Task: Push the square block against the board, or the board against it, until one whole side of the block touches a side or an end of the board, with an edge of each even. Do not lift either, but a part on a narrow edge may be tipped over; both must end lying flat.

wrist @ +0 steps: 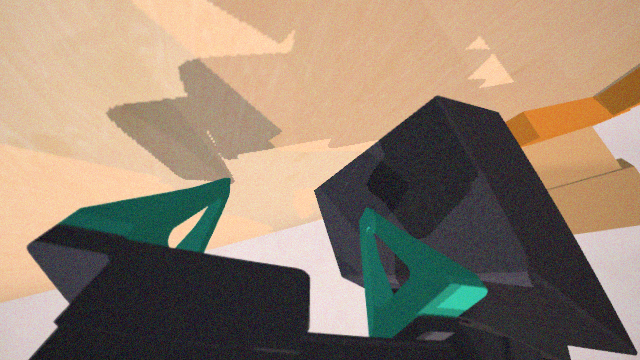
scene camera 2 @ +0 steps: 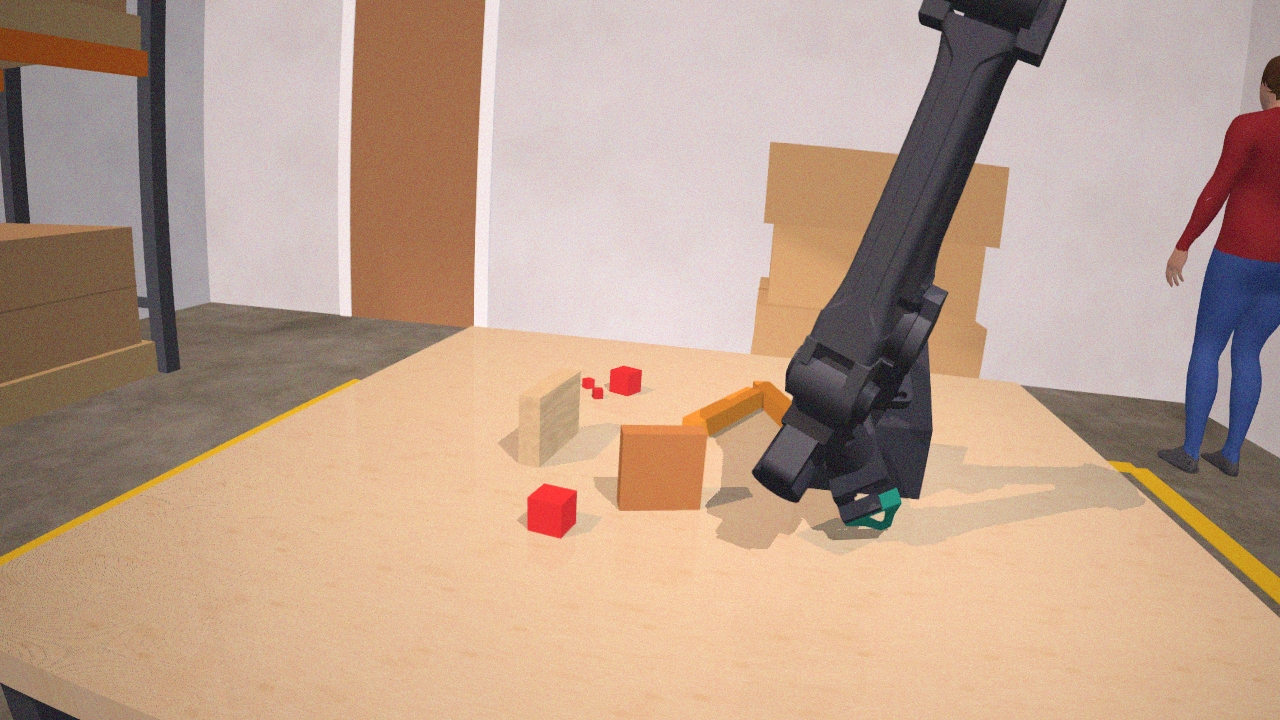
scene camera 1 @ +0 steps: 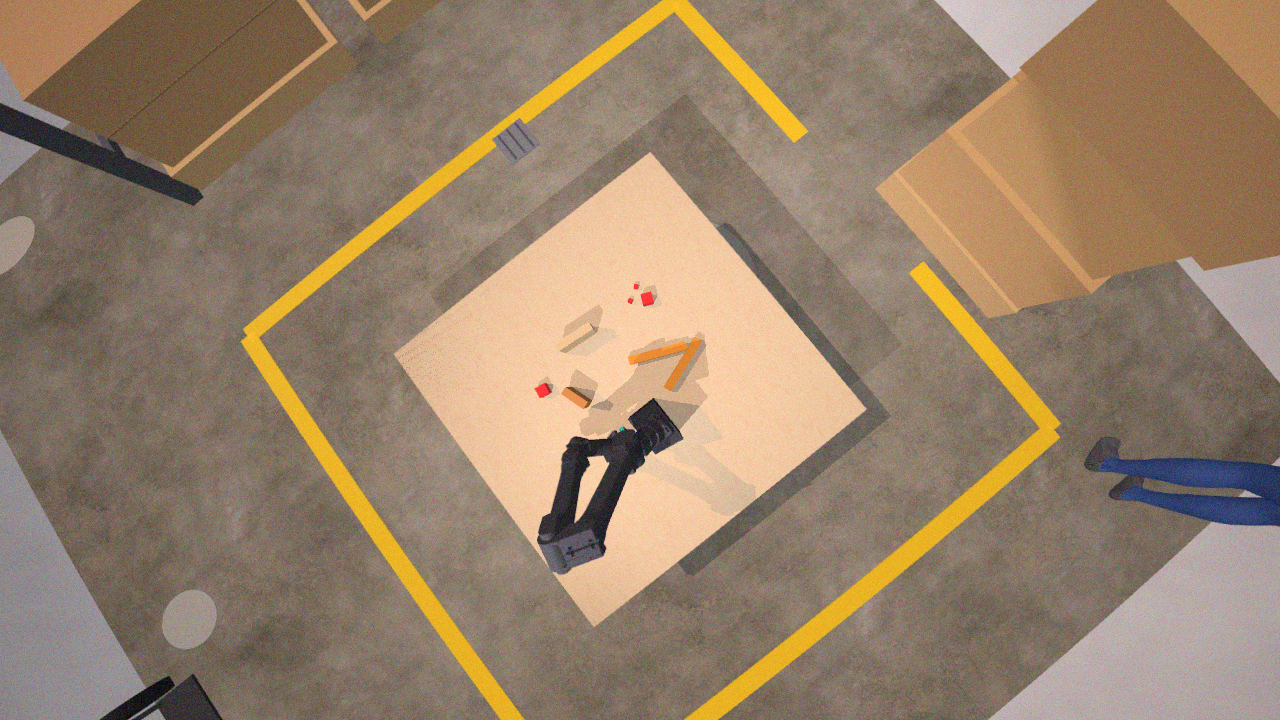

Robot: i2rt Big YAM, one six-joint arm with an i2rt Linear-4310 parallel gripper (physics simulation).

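Places are measured from the arm's base along level axes (x left, y ahead, z down), in centimetres.
Where they show: gripper, fingertip midpoint: [wrist: 299, 200] [scene camera 2: 875, 495]; arm's base at its link origin: [wrist: 467, 314] [scene camera 1: 656, 428].
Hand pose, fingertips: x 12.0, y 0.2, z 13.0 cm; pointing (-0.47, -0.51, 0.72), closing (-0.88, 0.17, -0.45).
Each offset is from my fingertips to the top centre of the thing.
The square block @[dx +2.9, dy +26.3, dz -7.2 cm] [scene camera 1: 575, 397] [scene camera 2: 662, 467] is orange-brown and stands upright on a narrow edge. The board @[dx -11.4, dy +42.9, dz -7.2 cm] [scene camera 1: 578, 337] [scene camera 2: 549, 419] is pale wood and also stands on a long narrow edge, behind and left of the block in the scene camera 2 view, with a gap between them. Neither shows in the wrist view. My gripper [scene camera 2: 872, 511] [wrist: 299, 200] is open and empty, low over the table close to the arm's base, to the right of the block in the scene camera 2 view. It touches neither part. In the scene camera 1 view the arm mostly hides it.
A red cube @[dx +11.3, dy +37.2, dz -1.6 cm] [scene camera 1: 542, 390] [scene camera 2: 551, 511] lies near the block. Another red cube @[dx -41.0, dy +36.6, dz -1.6 cm] [scene camera 1: 647, 298] [scene camera 2: 625, 380] and two tiny ones lie beyond the board. Two orange bars @[dx -30.0, dy +18.7, dz -0.6 cm] [scene camera 1: 657, 352] [scene camera 2: 726, 411] @[dx -34.3, dy +9.3, dz -0.6 cm] [wrist: 565, 120] form a V near the dark arm base [scene camera 1: 655, 424] [scene camera 2: 905, 447] [wrist: 505, 200].
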